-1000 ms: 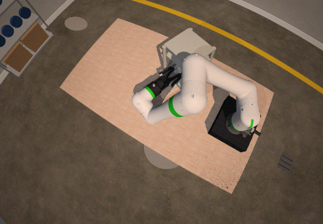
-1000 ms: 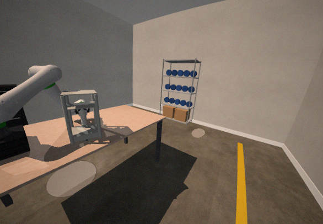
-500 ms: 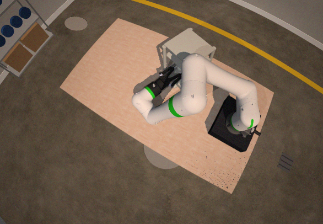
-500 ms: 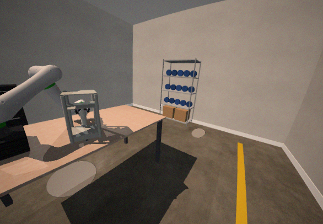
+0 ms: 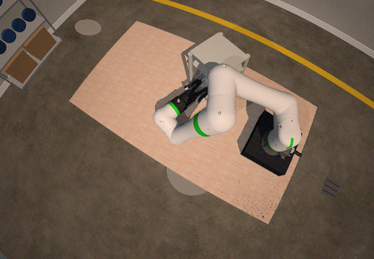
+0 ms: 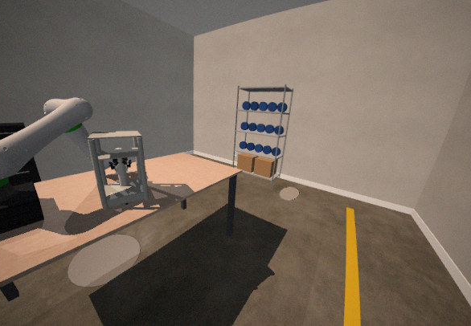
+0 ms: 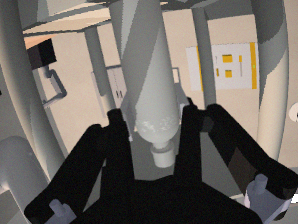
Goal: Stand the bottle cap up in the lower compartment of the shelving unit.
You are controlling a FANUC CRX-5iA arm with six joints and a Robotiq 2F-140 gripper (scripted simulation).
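Now: the pale bottle 1 cm above my hand. From my hand the other things lie so: grey shelving unit 2 cm behind, 6 cm to the right, 3 cm above.
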